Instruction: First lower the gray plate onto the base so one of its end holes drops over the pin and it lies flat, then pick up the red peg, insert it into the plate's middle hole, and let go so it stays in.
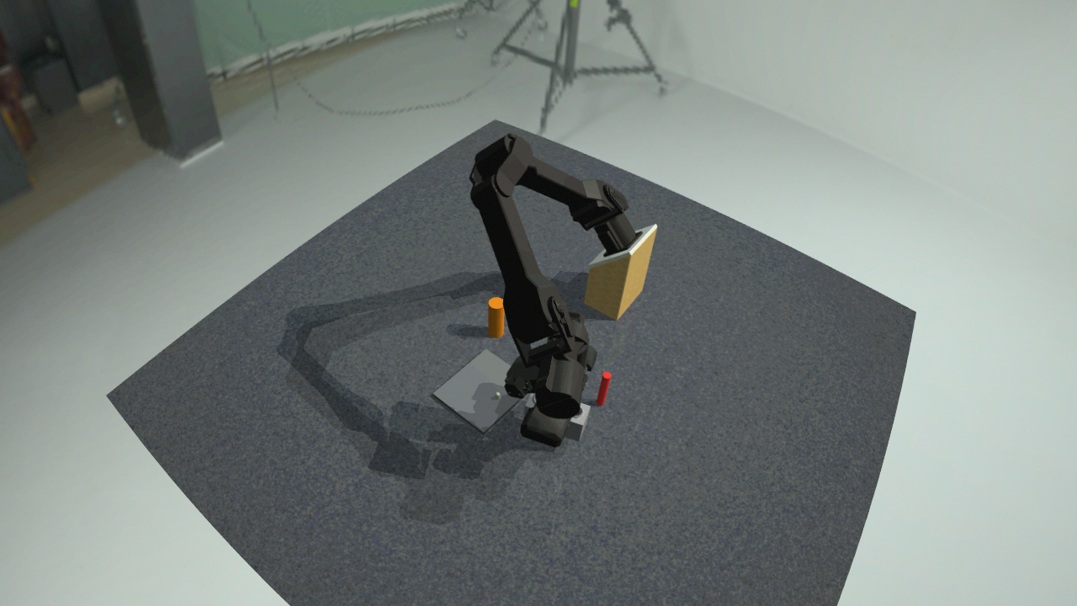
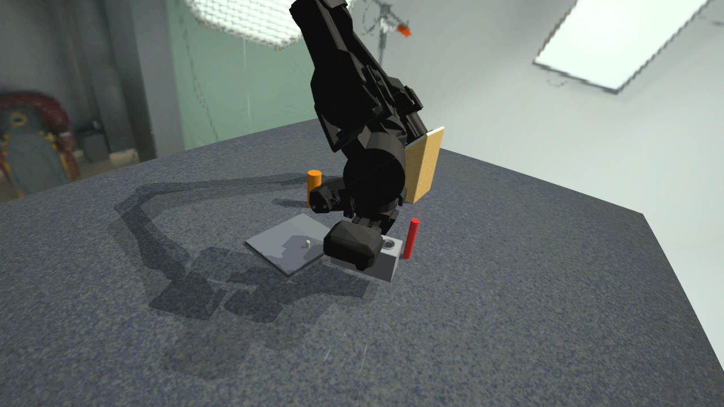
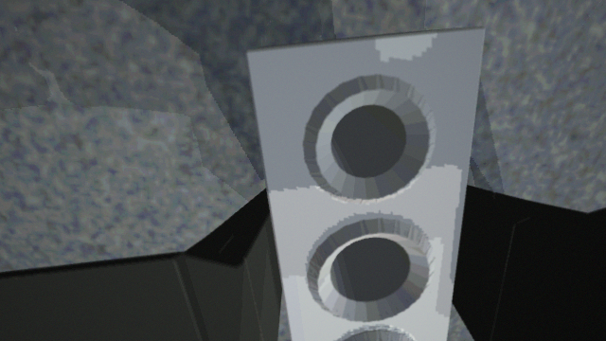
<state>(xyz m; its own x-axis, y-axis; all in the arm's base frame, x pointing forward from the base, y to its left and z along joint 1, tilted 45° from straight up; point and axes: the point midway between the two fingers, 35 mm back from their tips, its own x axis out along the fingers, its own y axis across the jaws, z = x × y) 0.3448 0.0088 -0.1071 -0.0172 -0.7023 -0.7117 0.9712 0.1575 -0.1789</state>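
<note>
My gripper tip is 13 cm to the left of the flat gray base and 4 cm above it. Round my gripper tip: orange cylinder 13 cm behind, 22 cm to the right; then red peg 10 cm behind, 3 cm to the left; then gray plate 3 cm above.
</note>
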